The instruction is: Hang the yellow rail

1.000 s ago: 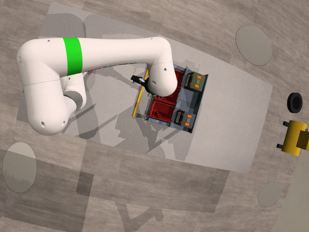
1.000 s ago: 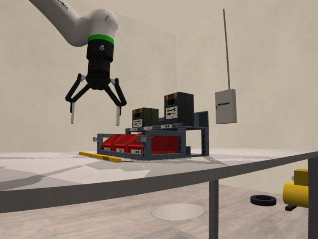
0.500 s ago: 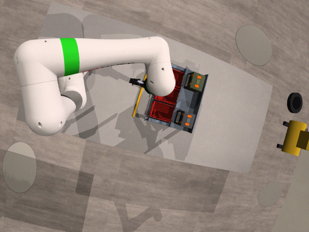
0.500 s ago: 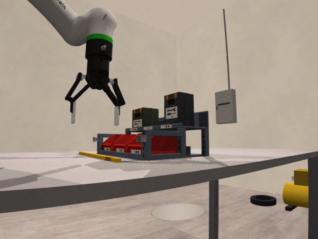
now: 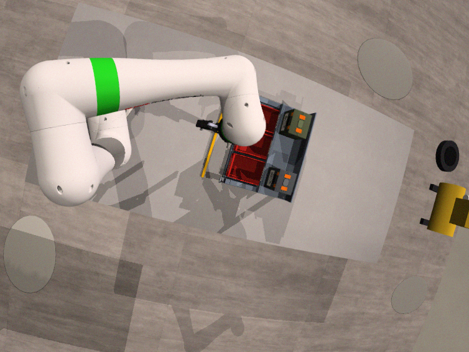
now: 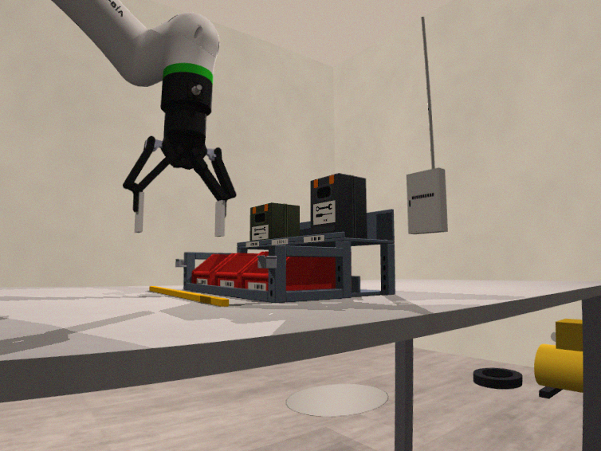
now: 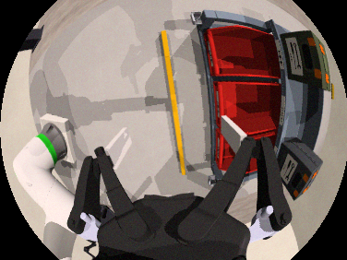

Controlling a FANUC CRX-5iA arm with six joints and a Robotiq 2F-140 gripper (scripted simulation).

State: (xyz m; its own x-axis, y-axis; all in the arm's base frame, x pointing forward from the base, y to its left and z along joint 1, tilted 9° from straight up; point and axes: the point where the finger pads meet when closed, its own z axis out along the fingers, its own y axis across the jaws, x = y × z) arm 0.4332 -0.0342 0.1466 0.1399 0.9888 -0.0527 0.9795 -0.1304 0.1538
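My gripper is now 110 mm above the yellow rail. Round my hand: green box (290 mm ahead, 90 mm to the left, 30 mm above); dark box (250 mm ahead, 140 mm to the right, 40 mm above).
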